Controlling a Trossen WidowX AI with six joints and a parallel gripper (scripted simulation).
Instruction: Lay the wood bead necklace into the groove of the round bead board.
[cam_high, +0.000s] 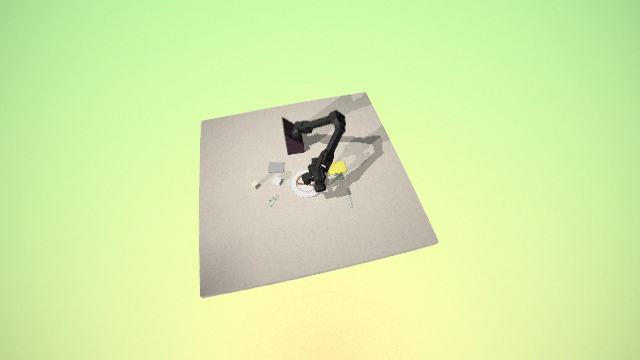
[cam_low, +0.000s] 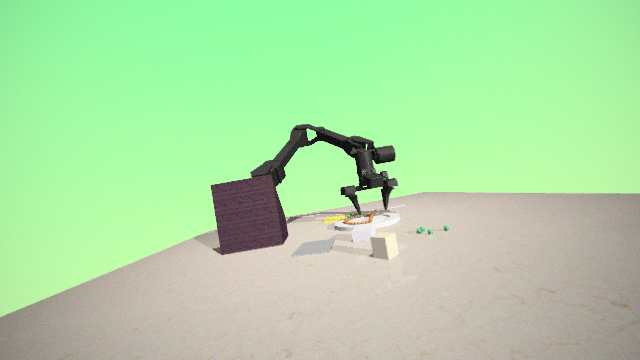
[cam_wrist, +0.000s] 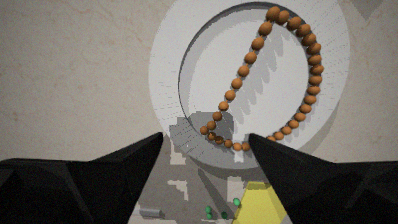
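Now: the round white bead board 40 mm behind my gripper tip, 50 mm to the right of it and 10 mm below it. Also, from my gripper tip: thin white strip 110 mm ahead, 170 mm to the left, 20 mm below; yellow card 120 mm behind, 140 mm to the left, 20 mm below; grey flat plate 190 mm behind, 230 mm to the right, 20 mm below.
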